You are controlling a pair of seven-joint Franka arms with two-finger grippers.
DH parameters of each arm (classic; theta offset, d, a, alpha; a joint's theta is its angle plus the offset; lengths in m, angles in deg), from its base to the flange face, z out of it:
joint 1: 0 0.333 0 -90
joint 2: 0 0 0 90
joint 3: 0 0.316 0.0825 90
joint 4: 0 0 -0.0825 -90
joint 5: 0 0.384 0 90
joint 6: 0 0 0.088 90
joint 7: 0 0.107 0 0
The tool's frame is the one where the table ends.
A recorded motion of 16 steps. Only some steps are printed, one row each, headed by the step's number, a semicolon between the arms.
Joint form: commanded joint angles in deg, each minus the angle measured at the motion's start. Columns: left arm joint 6, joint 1, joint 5, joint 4, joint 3, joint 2, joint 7; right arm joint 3, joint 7, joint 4, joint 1, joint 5, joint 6, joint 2.
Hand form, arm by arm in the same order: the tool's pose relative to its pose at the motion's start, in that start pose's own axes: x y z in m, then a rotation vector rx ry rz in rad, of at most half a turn. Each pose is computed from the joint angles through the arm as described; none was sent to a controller.
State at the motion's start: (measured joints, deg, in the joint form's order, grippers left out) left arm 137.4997 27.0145 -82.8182 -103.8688 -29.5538 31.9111 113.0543; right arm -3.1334 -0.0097 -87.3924 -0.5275 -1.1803 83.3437 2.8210
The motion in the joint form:
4: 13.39 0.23 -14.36 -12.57 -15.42 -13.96 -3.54; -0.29 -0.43 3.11 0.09 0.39 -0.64 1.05
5: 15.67 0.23 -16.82 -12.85 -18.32 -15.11 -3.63; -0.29 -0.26 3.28 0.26 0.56 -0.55 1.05
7: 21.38 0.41 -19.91 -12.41 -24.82 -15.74 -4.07; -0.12 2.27 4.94 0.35 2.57 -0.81 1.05
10: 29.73 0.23 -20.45 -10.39 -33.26 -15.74 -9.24; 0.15 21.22 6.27 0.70 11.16 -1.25 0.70
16: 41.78 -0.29 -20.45 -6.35 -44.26 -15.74 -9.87; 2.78 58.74 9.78 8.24 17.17 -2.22 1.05
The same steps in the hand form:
4: 0.0495 0.1557 0.0441 0.0325 -0.0184 -0.0922; 0.0037 0.0010 -0.0143 0.0058 0.0248 -0.0042
5: 0.0592 0.1795 0.0530 0.0350 -0.0126 -0.0985; 0.0038 -0.0009 -0.0159 0.0084 0.0294 -0.0045
7: 0.0750 0.2259 0.0727 0.0365 -0.0176 -0.1054; 0.0020 -0.0073 -0.0288 0.0440 0.0530 0.0300
10: 0.1021 0.2876 0.0934 0.0378 -0.0313 -0.1423; -0.0031 -0.0304 -0.0440 0.2016 0.0381 0.3222
16: 0.1457 0.3736 0.1040 0.0545 -0.0231 -0.0738; -0.0241 -0.1390 -0.0701 0.2964 -0.0631 0.7665

